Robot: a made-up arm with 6 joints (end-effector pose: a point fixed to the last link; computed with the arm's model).
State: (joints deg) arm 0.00 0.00 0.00 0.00 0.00 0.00
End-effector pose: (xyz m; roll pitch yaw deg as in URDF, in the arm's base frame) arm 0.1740 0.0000 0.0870 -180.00 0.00 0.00
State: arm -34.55 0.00 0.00 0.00 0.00 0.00
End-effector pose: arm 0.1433 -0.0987 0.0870 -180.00 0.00 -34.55
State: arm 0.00 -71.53 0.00 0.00 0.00 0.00
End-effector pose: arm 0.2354 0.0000 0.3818 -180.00 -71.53 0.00
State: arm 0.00 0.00 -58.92 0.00 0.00 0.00
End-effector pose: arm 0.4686 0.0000 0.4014 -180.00 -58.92 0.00
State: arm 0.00 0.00 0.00 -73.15 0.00 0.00
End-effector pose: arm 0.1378 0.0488 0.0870 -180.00 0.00 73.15
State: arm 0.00 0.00 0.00 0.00 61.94 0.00
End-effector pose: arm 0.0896 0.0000 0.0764 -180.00 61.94 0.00
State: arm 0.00 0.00 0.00 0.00 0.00 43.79
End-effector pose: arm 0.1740 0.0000 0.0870 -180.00 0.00 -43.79
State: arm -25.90 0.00 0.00 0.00 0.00 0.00
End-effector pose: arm 0.1565 -0.0760 0.0870 -180.00 0.00 -25.90
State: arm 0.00 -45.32 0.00 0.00 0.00 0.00
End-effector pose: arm 0.2575 0.0000 0.2671 -180.00 -45.32 0.00
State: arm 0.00 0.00 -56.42 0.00 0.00 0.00
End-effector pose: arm 0.4637 0.0000 0.3829 -180.00 -56.42 0.00
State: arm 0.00 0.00 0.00 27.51 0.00 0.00
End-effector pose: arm 0.1682 -0.0236 0.0870 -180.00 0.00 -27.51
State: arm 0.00 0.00 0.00 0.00 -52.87 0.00
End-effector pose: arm 0.2056 0.0000 0.1534 -180.00 -52.87 0.00
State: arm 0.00 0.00 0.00 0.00 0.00 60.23
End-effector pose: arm 0.1740 0.0000 0.0870 -180.00 0.00 -60.23
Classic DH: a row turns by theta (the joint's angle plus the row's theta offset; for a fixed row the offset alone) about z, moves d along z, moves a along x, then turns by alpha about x. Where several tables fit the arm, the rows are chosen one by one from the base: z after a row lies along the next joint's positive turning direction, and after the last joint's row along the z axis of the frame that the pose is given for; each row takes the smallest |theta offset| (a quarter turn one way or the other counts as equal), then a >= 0, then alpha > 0; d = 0 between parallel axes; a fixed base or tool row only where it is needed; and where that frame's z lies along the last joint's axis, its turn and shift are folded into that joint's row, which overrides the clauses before.
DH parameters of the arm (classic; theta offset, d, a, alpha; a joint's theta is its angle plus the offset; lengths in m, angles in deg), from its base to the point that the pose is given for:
joint 1: 0 0.277 0 -90
joint 2: -79.32 0 0.232 0
joint 3: 79.32 0 0.08 -90
joint 4: 0 0.353 0 90
joint 5: 0 0 0.051 -90
joint 6: 0 0.065 0 0

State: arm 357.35 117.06 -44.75 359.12 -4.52 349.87
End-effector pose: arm -0.1692 0.0087 -0.1203 -154.88 65.32 24.57
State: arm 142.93 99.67 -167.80 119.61 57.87 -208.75
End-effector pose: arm -0.5350 0.3738 0.1229 78.98 -5.87 -77.34
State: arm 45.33 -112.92 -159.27 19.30 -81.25 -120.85
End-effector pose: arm -0.3580 -0.3960 0.0680 -164.50 13.26 166.13
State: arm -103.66 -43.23 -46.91 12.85 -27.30 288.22
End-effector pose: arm -0.0782 -0.2508 0.6268 59.15 -28.80 -4.16
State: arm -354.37 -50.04 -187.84 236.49 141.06 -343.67
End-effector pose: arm -0.4876 -0.1155 0.5288 -136.58 13.11 -145.71
